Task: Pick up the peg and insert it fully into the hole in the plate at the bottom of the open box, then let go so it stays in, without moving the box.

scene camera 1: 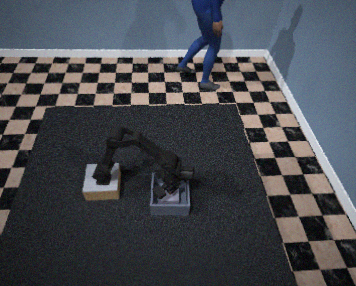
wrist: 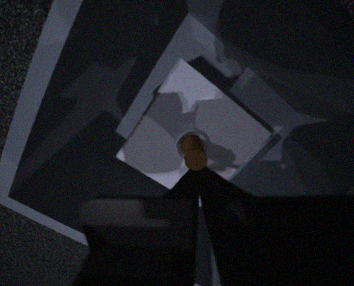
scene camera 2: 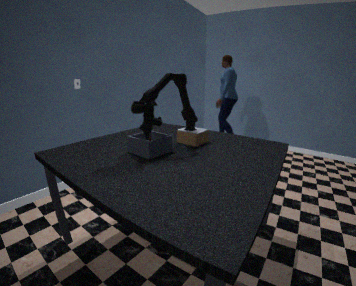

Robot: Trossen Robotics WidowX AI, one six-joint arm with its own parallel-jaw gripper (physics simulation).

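Note:
The orange-brown peg shows in the wrist view with its lower end in the round hole of the pale plate and its upper end sticking out. How deep it sits is hard to tell. The plate lies at the bottom of the open grey box. My gripper is shut and empty. It points down inside the box, its fingertips beside the peg's top in the wrist view. The peg is hidden in both scene views.
The arm's base stands on a white-topped wooden block beside the box. Raised box walls surround the gripper. Low grey strips edge the plate. The box and block stand on a dark table. A person is beyond the table.

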